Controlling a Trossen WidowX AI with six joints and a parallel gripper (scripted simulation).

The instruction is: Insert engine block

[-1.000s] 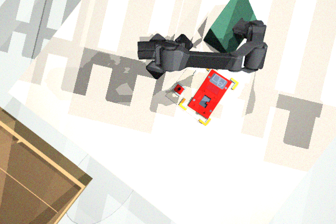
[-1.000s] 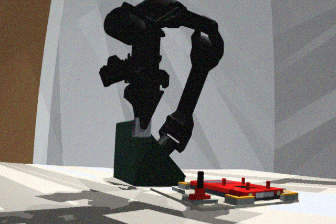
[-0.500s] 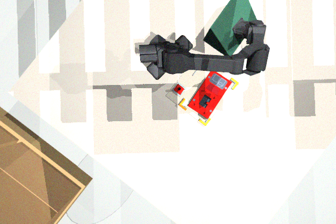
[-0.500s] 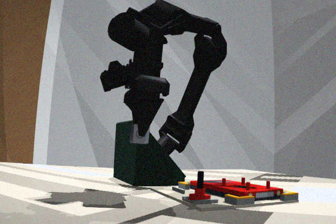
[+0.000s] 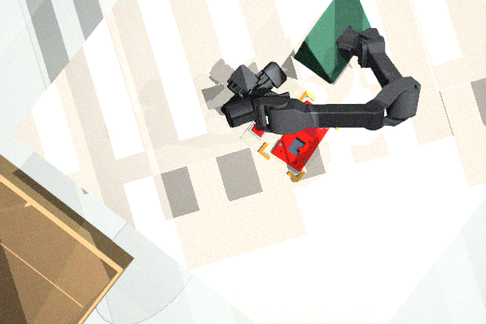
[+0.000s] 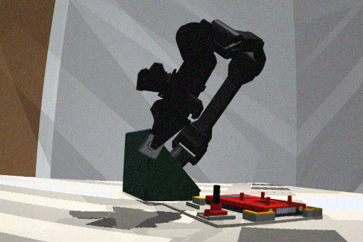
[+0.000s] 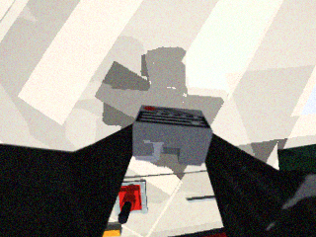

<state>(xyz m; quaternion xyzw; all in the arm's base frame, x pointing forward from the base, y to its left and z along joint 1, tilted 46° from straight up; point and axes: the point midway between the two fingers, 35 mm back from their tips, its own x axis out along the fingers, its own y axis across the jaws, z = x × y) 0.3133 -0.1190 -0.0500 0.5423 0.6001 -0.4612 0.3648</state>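
Now: gripper tip 110 mm to the right of the black peg, 90 mm above it and 60 mm short of it. From my gripper tip the other things lie so: engine block 10 mm to the left, 10 mm above.
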